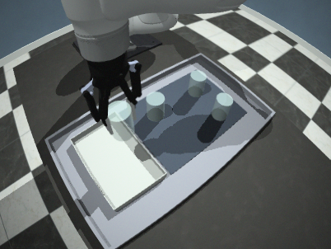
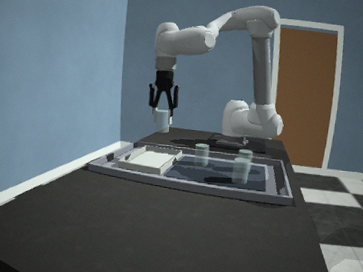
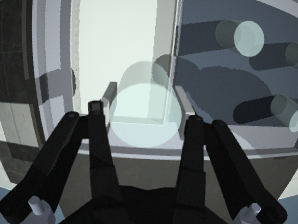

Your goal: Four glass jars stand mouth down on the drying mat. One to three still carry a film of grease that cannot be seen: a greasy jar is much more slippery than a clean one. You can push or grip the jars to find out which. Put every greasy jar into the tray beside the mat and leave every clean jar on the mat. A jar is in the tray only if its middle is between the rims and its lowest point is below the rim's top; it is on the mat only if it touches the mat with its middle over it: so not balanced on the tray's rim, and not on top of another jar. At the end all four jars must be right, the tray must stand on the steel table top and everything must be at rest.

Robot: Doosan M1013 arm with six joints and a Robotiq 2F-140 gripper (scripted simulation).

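My gripper is now 1 cm past the tray, 5 cm to the left of it and 21 cm above it. The rest, counted from my hand: drying mat 5 cm behind, 27 cm to the left, 22 cm below; steel table top 3 cm behind, 16 cm to the left, 22 cm below.
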